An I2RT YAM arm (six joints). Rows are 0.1 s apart.
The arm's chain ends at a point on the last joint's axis. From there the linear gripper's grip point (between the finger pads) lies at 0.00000 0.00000 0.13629 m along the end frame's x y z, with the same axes.
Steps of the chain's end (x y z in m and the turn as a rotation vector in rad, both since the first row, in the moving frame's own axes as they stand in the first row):
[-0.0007 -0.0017 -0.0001 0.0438 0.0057 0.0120]
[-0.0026 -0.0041 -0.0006 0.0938 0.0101 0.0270]
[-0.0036 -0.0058 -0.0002 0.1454 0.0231 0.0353]
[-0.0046 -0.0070 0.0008 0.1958 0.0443 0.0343]
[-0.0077 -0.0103 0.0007 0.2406 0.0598 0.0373]
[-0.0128 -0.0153 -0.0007 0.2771 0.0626 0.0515]
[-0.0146 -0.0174 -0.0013 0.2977 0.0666 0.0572]
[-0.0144 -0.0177 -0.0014 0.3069 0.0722 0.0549]
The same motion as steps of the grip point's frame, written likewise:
[0.0001 -0.0077 -0.0002 0.0438 0.0057 0.0120]
[-0.0011 -0.0168 -0.0012 0.0938 0.0101 0.0270]
[-0.0001 -0.0255 -0.0017 0.1454 0.0231 0.0353]
[0.0019 -0.0334 -0.0019 0.1958 0.0443 0.0343]
[0.0010 -0.0426 -0.0035 0.2406 0.0598 0.0373]
[-0.0034 -0.0523 -0.0062 0.2771 0.0626 0.0515]
[-0.0045 -0.0571 -0.0076 0.2977 0.0666 0.0572]
[-0.0036 -0.0585 -0.0081 0.3069 0.0722 0.0549]

